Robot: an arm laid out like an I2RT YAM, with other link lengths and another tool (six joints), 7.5 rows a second.
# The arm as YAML. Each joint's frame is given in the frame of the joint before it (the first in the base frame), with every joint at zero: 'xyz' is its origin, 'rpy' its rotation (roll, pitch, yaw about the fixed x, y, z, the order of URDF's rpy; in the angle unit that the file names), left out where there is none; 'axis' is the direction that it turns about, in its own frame. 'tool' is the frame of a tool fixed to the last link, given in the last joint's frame.
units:
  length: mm
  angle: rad
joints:
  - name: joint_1
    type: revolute
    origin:
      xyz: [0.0, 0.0, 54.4]
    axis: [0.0, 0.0, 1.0]
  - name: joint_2
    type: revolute
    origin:
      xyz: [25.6, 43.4, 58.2]
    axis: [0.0, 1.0, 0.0]
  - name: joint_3
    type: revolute
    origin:
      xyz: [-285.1, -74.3, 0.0]
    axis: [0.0, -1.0, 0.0]
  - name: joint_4
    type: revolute
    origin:
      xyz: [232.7, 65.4, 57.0]
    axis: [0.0, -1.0, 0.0]
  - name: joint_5
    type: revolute
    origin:
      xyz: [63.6, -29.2, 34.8]
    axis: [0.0, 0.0, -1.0]
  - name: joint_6
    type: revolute
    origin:
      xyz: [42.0, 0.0, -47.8]
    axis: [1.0, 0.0, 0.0]
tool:
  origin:
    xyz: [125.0, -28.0, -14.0]
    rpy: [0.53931, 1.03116, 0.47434]
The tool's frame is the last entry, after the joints.
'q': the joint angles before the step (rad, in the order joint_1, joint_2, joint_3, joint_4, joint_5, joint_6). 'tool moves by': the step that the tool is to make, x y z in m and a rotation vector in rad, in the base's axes. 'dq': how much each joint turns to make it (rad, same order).
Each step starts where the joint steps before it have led.
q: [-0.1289, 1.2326, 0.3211, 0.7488, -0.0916, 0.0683]
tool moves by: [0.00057, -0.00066, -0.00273, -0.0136, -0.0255, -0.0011]
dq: [0.0001, 0.0336, -0.0316, 0.0914, 0.0027, -0.0100]
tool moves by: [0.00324, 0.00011, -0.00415, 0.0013, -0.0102, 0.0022]
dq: [0.0004, 0.0441, -0.0131, 0.0674, -0.0022, 0.0023]
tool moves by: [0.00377, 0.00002, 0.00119, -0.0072, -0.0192, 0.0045]
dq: [-0.0004, 0.0301, -0.0030, 0.0525, -0.0044, -0.0052]
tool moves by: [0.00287, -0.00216, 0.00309, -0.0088, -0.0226, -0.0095]
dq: [0.0000, 0.0222, -0.0009, 0.0463, 0.0100, -0.0049]
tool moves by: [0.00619, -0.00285, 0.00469, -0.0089, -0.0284, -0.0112]
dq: [-0.0001, 0.0360, 0.0101, 0.0548, 0.0114, -0.0044]
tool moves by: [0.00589, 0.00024, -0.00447, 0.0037, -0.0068, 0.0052]
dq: [0.0001, 0.0562, 0.0011, 0.0617, -0.0054, 0.0043]
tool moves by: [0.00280, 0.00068, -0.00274, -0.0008, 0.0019, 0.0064]
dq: [-0.0001, 0.0242, 0.0026, 0.0198, -0.0064, -0.0014]
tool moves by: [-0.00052, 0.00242, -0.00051, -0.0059, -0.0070, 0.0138]
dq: [0.0007, 0.0082, -0.0102, 0.0256, -0.0129, -0.0056]
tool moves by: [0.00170, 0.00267, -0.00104, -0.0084, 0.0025, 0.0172]
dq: [0.0008, 0.0093, 0.0023, 0.0046, -0.0160, -0.0094]
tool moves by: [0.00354, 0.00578, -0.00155, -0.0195, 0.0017, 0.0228]
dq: [0.0137, 0.0206, 0.0049, 0.0140, -0.0082, -0.0201]
